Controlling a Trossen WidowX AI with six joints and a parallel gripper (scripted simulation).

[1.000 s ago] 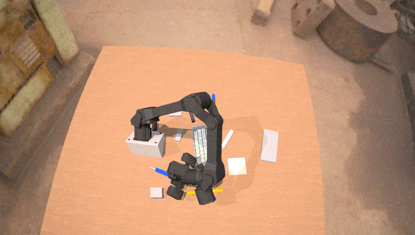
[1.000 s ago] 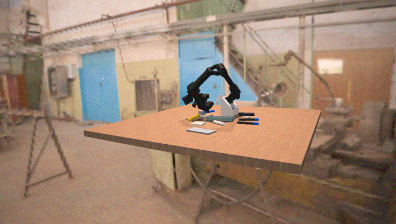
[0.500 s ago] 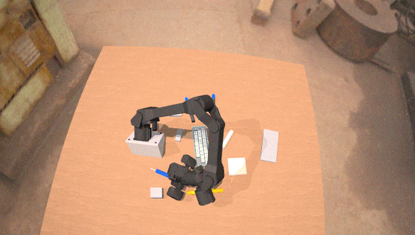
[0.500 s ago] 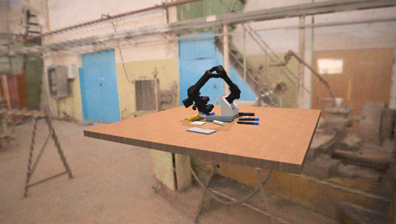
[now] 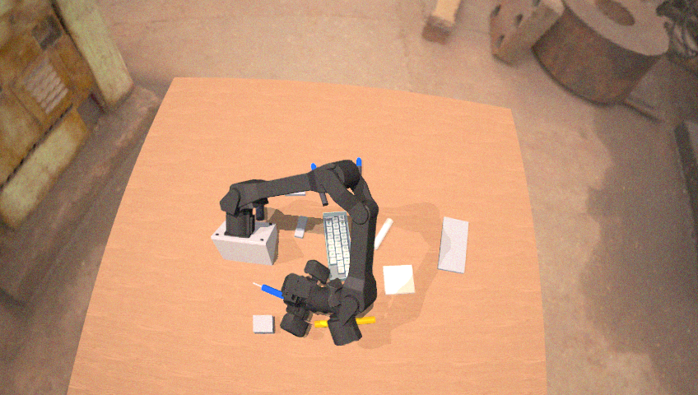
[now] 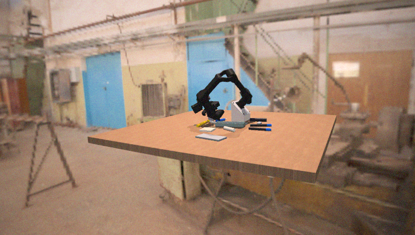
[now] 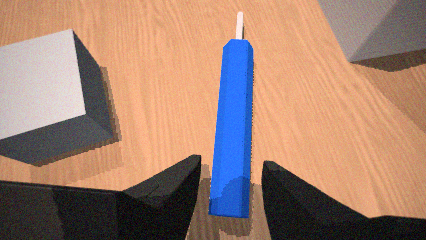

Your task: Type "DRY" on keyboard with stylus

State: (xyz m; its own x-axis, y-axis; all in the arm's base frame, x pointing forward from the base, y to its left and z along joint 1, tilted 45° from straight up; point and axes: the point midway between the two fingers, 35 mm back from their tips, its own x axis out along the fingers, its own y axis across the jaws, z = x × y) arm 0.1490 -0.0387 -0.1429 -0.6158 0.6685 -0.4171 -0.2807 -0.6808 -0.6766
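My gripper tip is now 60 mm past the blue stylus and 20 mm to the right of it. The rest, counted from my gripper tip: grey cube: 50 mm behind, 80 mm to the right; stylus tip: 90 mm behind, 30 mm to the left; yellow-tipped marker: 50 mm ahead, 30 mm to the right.
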